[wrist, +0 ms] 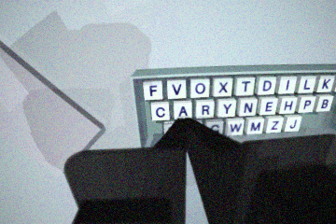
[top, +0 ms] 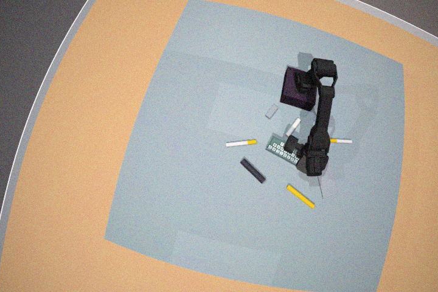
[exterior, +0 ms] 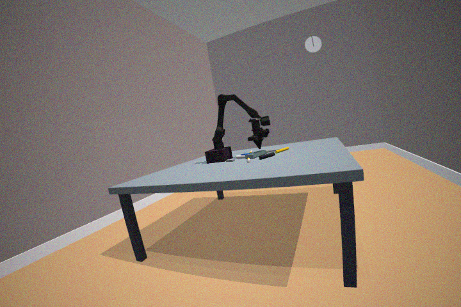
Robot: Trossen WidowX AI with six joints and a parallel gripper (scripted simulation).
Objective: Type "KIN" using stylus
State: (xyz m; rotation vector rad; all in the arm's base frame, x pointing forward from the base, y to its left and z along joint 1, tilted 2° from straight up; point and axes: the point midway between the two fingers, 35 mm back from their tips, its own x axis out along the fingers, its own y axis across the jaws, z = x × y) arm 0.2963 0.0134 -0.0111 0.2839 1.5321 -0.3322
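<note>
The blue stylus is 14 cm behind my gripper tip, 7 cm to the left of it and 3 cm below it. From my gripper tip the other things lie so: yellow rod: 15 cm ahead, 2 cm to the left, 3 cm below; then pale flat pad: 7 cm ahead, 13 cm to the left, 4 cm below; then white cylinder: 13 cm behind, 4 cm to the right, 3 cm below.
</note>
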